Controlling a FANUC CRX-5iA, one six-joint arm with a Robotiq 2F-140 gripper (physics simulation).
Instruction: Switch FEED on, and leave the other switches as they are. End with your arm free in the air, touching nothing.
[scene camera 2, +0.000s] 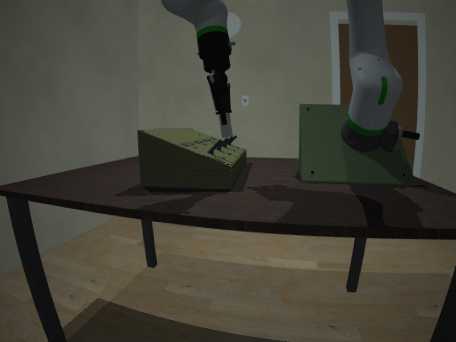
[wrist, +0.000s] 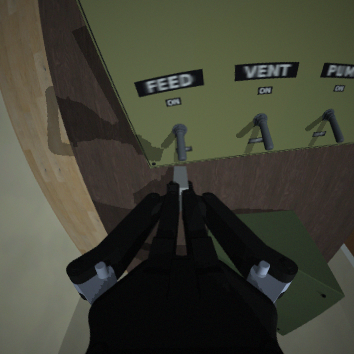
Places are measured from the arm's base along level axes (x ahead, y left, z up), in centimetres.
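Where they show: gripper, fingertip midpoint: (scene camera 2: 227, 137) (wrist: 179, 175); arm's base at its link origin: (scene camera 2: 362, 135).
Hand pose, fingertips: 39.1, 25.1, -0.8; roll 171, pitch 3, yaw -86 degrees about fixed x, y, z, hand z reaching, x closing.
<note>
Things, the pixels of their top centre, and the offset from my fingertips, as dx, dy, dz. Level surfaces: height alone.
- FEED lever at its top centre: (wrist: 180, 149) +3.5, +0.2, -0.6
- VENT lever at its top centre: (wrist: 271, 138) +6.3, -11.5, -0.6
- PUMP lever at its top centre: (wrist: 344, 131) +9.1, -23.1, -0.6
- dark table at its surface level: dz -13.3
The olive switch box (scene camera 2: 180, 162) (wrist: 220, 35) stands on the table, its sloped panel carrying toggle levers. In the wrist view, the FEED lever (wrist: 181, 145) points down over its OFF mark, toward the fingertips. The VENT lever (wrist: 265, 132) and PUMP lever (wrist: 334, 126) also point down to their OFF side. My gripper (scene camera 2: 227, 135) (wrist: 179, 175) is shut and holds nothing. Its tips are just beyond the free end of the FEED lever, in line with it, at the panel's lower edge. Whether they touch the lever I cannot tell.
A green slanted box (scene camera 2: 325, 155) (wrist: 295, 250) stands on the dark table (scene camera 2: 75, 185) (wrist: 270, 185), to the right in the scene view. A white arm part with green bands (scene camera 2: 372, 92) hangs in front of it. A brown door (scene camera 2: 405, 60) is behind.
</note>
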